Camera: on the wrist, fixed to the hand. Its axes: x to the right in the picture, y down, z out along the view.
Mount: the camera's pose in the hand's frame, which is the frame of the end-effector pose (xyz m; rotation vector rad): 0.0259 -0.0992 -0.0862 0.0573 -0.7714 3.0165
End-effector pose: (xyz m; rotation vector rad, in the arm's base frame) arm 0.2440 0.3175 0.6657 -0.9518 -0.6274 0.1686
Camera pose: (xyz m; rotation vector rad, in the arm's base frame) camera 0.3009 0.2091 0.7202 0.7502 -0.6550 -2.7014
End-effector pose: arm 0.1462 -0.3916 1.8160 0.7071 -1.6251 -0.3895
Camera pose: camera 0.2510 -0.4710 1.7905 2.2182 1.4462 -1.6600
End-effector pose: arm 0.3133 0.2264 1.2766 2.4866 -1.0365 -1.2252
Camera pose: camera 0.4395 0.2711 1.2722 -1.1335 -2.2453 -0.3146
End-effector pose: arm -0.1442 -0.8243 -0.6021 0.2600 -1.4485 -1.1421
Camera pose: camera -0.1217 -0.9332 -0.6767 -1.8684 -0.7171 1.4527
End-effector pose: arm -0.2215 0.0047 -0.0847 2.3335 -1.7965 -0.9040
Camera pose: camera -0.0905 -0.0125 -0.0626 -1.8235 -2.1964 -0.4405
